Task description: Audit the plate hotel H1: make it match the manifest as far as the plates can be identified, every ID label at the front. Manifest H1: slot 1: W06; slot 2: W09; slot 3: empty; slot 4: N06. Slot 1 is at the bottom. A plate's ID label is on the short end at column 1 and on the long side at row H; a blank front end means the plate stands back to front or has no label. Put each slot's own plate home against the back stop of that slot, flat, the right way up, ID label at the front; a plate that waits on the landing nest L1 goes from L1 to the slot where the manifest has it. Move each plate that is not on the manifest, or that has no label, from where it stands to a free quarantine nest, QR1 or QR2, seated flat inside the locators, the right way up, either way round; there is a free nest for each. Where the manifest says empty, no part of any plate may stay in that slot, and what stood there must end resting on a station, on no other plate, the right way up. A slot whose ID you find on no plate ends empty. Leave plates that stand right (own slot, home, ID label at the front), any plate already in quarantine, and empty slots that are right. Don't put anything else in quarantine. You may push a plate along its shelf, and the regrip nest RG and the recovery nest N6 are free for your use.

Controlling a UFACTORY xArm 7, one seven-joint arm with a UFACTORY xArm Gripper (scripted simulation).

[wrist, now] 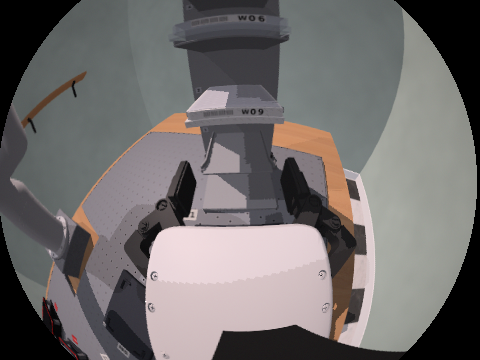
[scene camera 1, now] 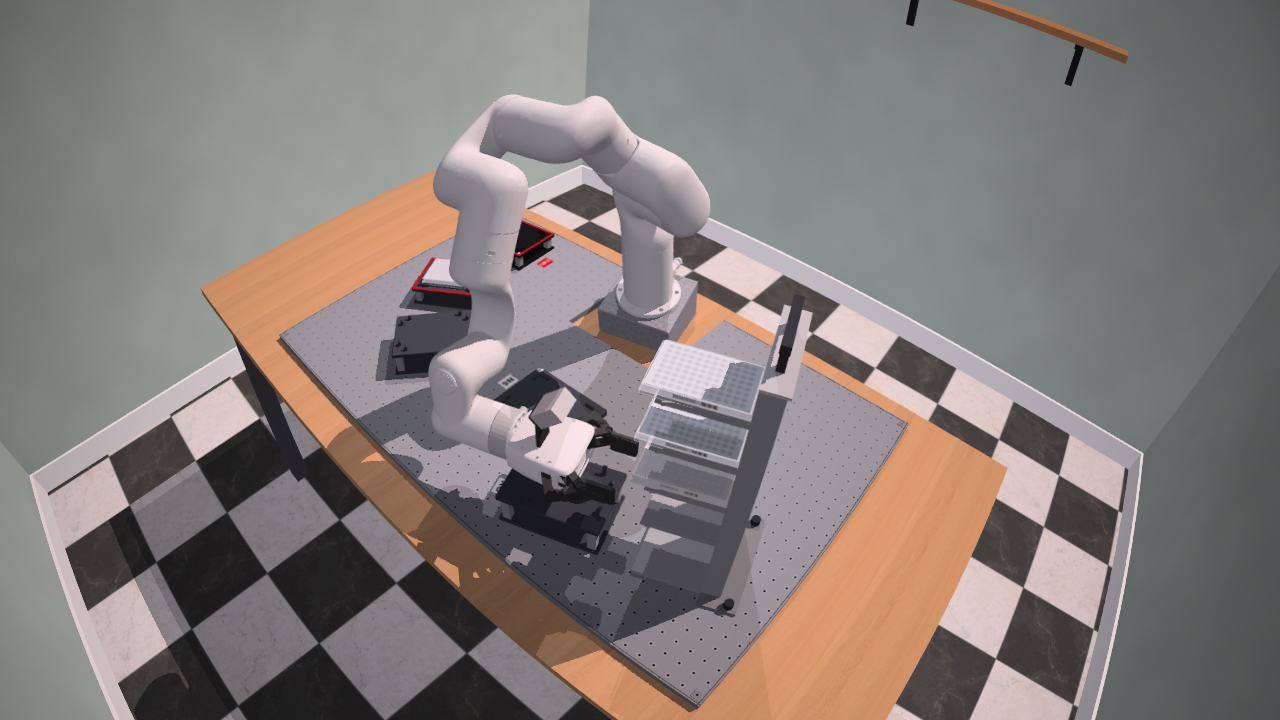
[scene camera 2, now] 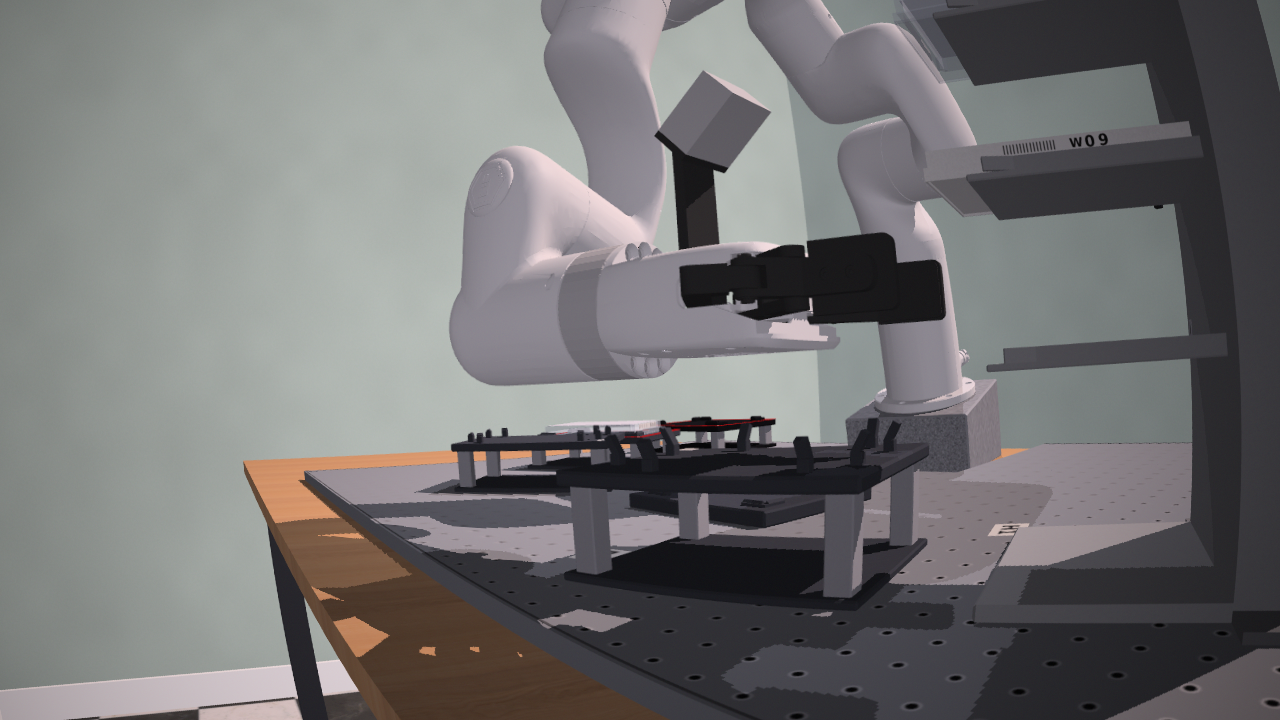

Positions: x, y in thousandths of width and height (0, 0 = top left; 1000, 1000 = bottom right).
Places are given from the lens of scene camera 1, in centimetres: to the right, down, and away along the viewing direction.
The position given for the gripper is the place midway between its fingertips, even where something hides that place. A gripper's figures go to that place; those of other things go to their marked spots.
gripper (scene camera 1: 489, 656): -2, 15, 91
clear well plate W06 (scene camera 1: 518, 594): 3, 8, 80
clear plate labelled N06 (scene camera 1: 553, 528): 7, 2, 75
plate labelled W09 (scene camera 1: 514, 655): 2, 14, 85
The marked spots on the plate labelled W09 and the clear plate labelled N06 are 16 cm apart.
